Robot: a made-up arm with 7 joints. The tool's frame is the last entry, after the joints. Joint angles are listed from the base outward.
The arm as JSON. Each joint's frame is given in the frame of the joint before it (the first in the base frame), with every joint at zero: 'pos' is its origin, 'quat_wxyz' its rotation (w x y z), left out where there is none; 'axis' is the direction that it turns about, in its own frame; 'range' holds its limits. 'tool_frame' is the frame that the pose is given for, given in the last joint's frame.
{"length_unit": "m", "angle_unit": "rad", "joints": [
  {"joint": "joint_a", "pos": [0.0, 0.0, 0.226], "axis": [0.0, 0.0, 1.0], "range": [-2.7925, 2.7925]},
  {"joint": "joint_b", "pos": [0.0, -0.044, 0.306], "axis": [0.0, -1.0, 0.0], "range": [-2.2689, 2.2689]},
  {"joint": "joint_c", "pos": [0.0, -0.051, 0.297], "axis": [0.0, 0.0, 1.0], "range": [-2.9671, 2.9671]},
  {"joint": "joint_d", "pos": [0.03, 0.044, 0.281], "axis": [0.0, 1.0, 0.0], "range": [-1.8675, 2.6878]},
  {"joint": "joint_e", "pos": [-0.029, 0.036, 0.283], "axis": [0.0, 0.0, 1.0], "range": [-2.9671, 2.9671]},
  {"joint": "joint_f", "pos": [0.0, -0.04, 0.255], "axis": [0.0, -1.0, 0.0], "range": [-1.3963, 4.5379]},
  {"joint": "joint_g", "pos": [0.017, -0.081, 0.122], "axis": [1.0, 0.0, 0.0], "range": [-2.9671, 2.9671]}
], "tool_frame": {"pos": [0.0, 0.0, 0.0], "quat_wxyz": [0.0, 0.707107, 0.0, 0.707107]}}
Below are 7 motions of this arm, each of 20 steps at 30 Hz.
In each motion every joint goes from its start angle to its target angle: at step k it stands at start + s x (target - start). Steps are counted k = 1, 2, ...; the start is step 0. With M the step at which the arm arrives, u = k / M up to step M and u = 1 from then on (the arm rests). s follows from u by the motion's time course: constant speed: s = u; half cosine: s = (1 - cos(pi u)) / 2; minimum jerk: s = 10 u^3 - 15 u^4 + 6 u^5.
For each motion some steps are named. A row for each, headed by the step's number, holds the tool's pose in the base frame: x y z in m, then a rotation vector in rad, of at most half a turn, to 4 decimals.
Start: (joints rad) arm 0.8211 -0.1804 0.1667 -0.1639 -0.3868 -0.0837 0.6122
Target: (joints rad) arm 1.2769 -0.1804 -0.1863 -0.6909 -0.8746 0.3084 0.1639
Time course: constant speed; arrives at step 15
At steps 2, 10, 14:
2: 0.1452 -0.0670 1.7493 -1.7936 0.0431 -1.5221
10: -0.0126 -0.2037 1.6828 -1.3924 0.1848 -2.0156
14: -0.0832 -0.2644 1.6205 -1.2058 0.3203 -2.2243

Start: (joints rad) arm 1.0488 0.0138 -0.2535 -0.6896 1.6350 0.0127 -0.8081
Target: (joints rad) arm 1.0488 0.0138 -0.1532 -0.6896 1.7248 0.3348 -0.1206
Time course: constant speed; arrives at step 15
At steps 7, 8, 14, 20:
7: -0.2056 -0.2399 1.6742 0.5322 -1.5929 -1.3560
8: -0.2028 -0.2429 1.6743 0.5073 -1.5722 -1.3092
14: -0.1849 -0.2589 1.6741 0.3743 -1.4568 -1.0107
20: -0.1817 -0.2613 1.6740 0.3545 -1.4389 -0.9583

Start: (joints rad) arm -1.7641 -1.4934 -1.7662 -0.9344 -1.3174 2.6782 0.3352
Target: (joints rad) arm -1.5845 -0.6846 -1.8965 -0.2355 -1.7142 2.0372 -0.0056
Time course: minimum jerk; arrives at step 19
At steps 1, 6, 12, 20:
1: 0.1489 -0.7622 0.3916 1.5741 2.2920 -0.0315
6: 0.1381 -0.8324 0.4878 1.4505 2.1605 -0.4251
12: 0.0794 -0.9230 0.9158 0.9478 1.5781 -1.4401
20: 0.0286 -0.8623 1.1604 0.7055 1.2017 -1.8294

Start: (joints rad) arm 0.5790 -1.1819 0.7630 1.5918 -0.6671 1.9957 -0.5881
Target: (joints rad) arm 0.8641 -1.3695 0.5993 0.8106 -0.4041 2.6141 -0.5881
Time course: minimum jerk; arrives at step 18
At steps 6, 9, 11, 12, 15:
6: 0.5655 0.7473 0.5063 -1.2139 -1.5570 -1.3843
9: 0.6017 0.7696 0.5152 -1.1776 -1.3047 -1.6769
11: 0.6162 0.7816 0.5209 -1.1205 -1.1175 -1.8683
12: 0.6197 0.7862 0.5231 -1.0872 -1.0321 -1.9482
15: 0.6221 0.7947 0.5269 -1.0072 -0.8578 -2.0958

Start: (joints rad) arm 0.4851 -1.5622 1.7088 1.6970 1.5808 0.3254 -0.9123
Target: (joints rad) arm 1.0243 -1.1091 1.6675 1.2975 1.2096 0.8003 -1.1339
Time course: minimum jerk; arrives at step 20
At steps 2, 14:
2: 0.0914 0.6872 0.6863 -0.2084 -0.0193 1.2624
14: -0.1192 0.8067 0.8211 -0.4448 -0.7022 0.8929

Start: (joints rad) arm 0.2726 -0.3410 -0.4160 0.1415 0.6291 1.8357 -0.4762
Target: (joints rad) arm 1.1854 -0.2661 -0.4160 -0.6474 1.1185 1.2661 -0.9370
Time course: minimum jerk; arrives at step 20
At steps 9, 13, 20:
9: 0.2668 0.0220 1.6314 -0.1108 -0.1433 -2.7326
13: 0.1165 0.0217 1.6509 0.2035 -0.2960 -2.3861
20: 0.0319 -0.0276 1.6428 0.4562 -0.3432 -2.1717

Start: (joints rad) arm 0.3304 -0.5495 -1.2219 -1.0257 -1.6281 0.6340 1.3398
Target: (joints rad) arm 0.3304 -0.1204 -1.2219 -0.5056 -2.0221 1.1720 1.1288
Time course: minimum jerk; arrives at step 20
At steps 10, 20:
10: 0.1631 0.5164 1.4191 -0.9175 -0.2654 1.8972
20: 0.1134 0.3600 1.5720 -0.6837 -0.2700 1.4225

